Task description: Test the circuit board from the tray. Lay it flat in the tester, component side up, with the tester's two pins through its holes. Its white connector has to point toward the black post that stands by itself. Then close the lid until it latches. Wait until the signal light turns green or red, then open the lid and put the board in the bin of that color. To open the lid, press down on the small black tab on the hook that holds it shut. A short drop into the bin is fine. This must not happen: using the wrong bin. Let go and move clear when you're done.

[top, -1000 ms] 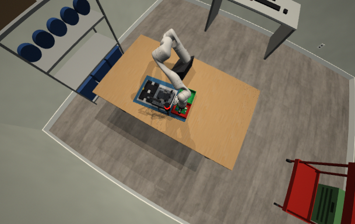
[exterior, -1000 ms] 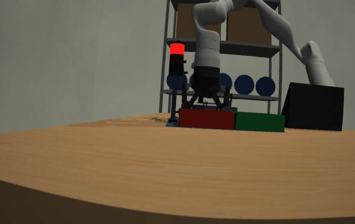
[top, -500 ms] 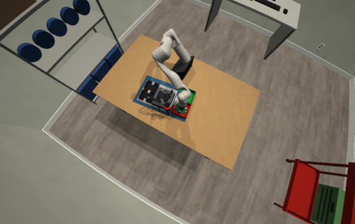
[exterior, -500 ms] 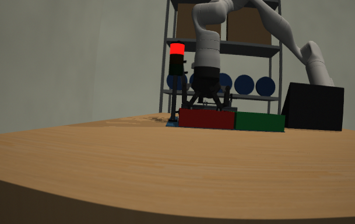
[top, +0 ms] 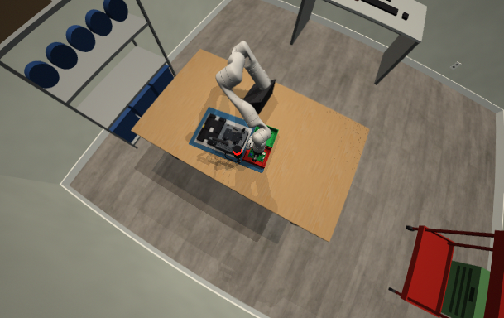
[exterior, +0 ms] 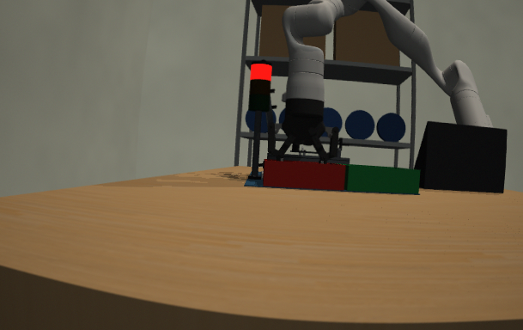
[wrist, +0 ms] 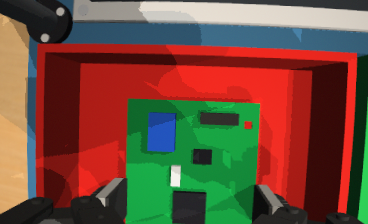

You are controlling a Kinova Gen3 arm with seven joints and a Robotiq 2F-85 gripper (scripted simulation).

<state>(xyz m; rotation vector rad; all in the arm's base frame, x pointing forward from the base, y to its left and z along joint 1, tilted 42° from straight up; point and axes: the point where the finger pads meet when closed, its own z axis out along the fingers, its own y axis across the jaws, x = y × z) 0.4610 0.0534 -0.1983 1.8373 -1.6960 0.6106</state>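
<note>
Now: hand 10 mm above the red bin. From my hand the other things lie so: green circuit board (10 mm below); then tester lid (190 mm to the right, 160 mm above, 90 mm ahead); then green bin (150 mm behind, 10 mm to the right, 10 mm below).
</note>
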